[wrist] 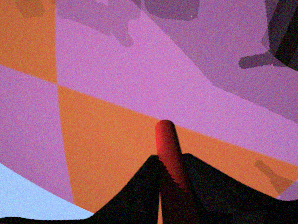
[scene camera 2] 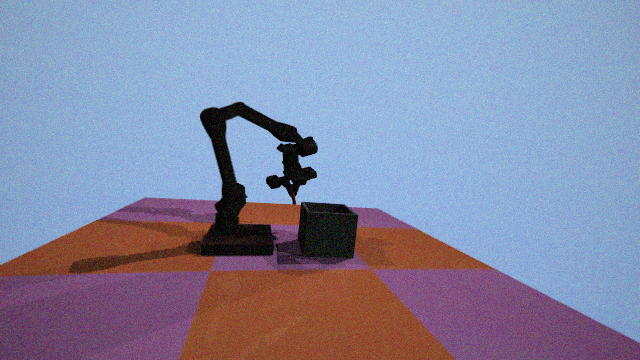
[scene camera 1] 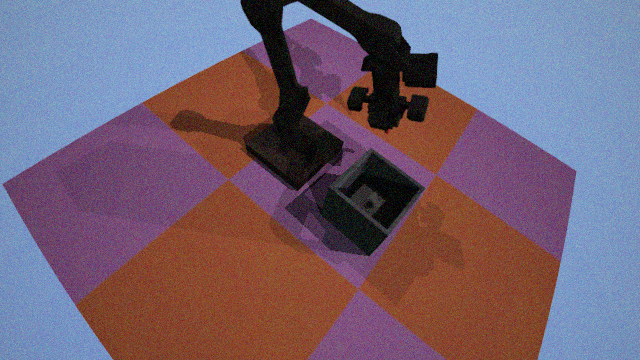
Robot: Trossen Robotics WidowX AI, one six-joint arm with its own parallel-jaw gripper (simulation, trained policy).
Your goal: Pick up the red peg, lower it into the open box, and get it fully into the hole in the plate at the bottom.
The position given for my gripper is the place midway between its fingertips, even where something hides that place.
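Observation:
Scene camera 1: my gripper (scene camera 1: pixel 387 123), a box (scene camera 1: pixel 400 189). Scene camera 2: box (scene camera 2: pixel 325 230), gripper (scene camera 2: pixel 293 196). Wrist view: my gripper (wrist: pixel 169 161). Box out of frame in the wrist view.

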